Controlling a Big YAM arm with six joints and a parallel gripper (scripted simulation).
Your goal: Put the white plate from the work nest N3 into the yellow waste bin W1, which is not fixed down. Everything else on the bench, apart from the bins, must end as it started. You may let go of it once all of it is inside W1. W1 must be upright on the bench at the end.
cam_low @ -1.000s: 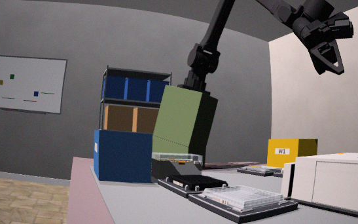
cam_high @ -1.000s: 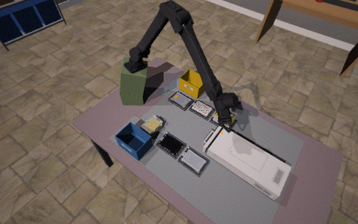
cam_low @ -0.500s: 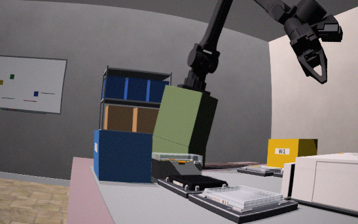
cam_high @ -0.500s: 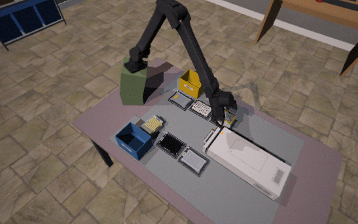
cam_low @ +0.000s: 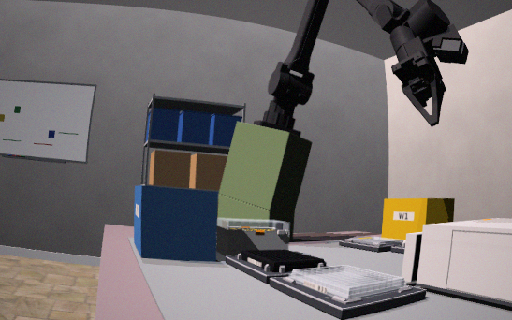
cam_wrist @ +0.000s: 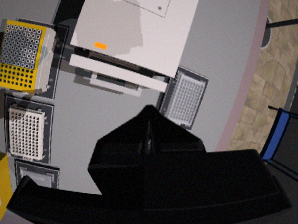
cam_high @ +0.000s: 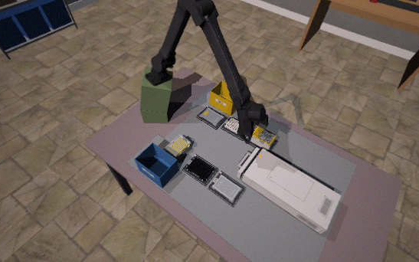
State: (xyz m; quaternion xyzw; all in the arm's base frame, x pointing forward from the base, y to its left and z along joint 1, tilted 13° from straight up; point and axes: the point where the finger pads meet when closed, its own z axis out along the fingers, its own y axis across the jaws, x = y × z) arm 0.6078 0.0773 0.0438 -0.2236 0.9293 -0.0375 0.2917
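The white plate is 210 mm below my hand, 200 mm behind it and 180 mm to the left of it. The rest, counted from my hand: yellow tip box (200 mm to the left, 180 mm below, 30 mm behind); then clear plate (210 mm below, 170 mm to the right, 40 mm ahead); then white instrument (200 mm ahead, 190 mm below, 50 mm to the left).
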